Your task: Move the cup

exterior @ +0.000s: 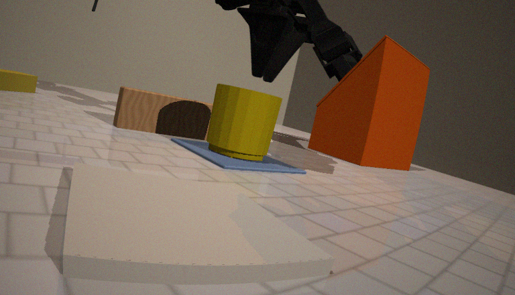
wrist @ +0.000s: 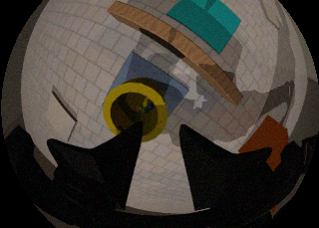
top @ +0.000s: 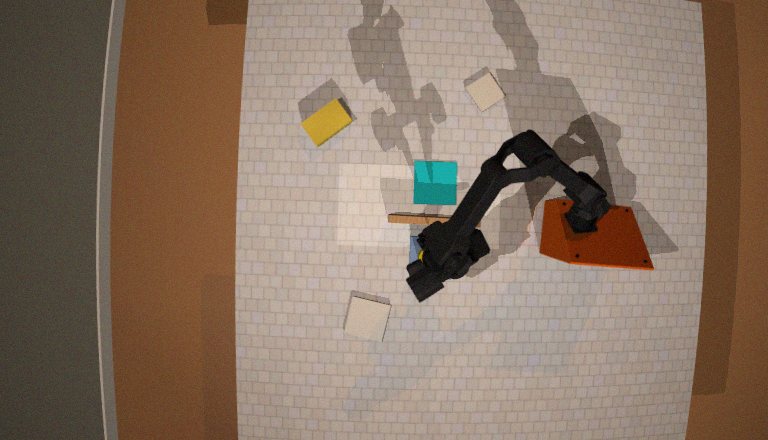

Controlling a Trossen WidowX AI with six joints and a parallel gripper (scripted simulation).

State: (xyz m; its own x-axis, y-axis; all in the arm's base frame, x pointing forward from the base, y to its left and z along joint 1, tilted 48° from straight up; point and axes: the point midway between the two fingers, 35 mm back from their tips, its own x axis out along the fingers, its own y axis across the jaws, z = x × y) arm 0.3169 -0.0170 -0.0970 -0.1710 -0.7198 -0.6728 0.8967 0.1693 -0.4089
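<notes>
Right now my gripper tip is 50 mm above the yellow cup, 20 mm short of it and 10 mm to the right of it. From my gripper tip the other things lie so: blue pad: 100 mm below, 20 mm ahead, 10 mm to the left; teal pad: 180 mm to the right, 100 mm below; wooden wall: 80 mm to the right, 80 mm below, 10 mm ahead.
</notes>
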